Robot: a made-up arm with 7 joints.
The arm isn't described. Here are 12 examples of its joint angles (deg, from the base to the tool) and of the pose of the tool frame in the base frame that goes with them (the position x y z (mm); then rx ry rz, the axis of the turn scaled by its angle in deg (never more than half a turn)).
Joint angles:
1: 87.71 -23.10 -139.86 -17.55 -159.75 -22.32 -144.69
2: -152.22 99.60 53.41 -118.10 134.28 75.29 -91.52
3: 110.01 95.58 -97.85 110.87 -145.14 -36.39 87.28
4: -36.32 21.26 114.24 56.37 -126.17 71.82 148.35
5: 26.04 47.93 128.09 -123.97 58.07 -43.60 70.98
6: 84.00 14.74 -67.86 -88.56 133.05 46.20 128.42
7: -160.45 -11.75 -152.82 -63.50 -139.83 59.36 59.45
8: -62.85 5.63 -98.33 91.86 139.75 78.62 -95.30
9: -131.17 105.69 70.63 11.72 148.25 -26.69 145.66
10: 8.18 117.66 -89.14 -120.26 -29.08 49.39 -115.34
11: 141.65 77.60 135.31 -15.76 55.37 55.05 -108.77
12: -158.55 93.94 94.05 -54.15 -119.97 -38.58 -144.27
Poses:
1: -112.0 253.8 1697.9 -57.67 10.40 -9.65
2: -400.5 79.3 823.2 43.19 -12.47 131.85
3: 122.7 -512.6 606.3 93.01 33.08 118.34
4: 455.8 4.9 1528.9 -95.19 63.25 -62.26
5: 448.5 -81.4 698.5 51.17 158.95 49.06
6: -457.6 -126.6 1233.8 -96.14 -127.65 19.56
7: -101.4 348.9 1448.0 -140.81 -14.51 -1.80
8: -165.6 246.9 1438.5 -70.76 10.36 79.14
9: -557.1 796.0 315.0 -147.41 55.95 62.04
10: 409.2 -499.5 484.5 40.76 -81.36 68.86
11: -703.2 -707.8 884.3 -20.73 -88.74 120.32
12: -947.3 8.0 657.3 -21.68 -58.53 -16.07
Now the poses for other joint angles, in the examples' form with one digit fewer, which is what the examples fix.
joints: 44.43 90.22 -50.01 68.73 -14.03 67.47 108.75
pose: 671 -306 452 -101.6 67.7 98.9
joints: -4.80 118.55 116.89 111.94 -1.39 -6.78 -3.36
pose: 583 -333 597 9.1 -113.5 105.0
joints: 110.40 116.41 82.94 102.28 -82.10 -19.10 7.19
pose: -572 -329 433 -111.1 -50.8 84.1
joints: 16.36 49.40 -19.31 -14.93 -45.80 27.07 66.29
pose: 695 -272 1449 -49.7 54.0 -1.9
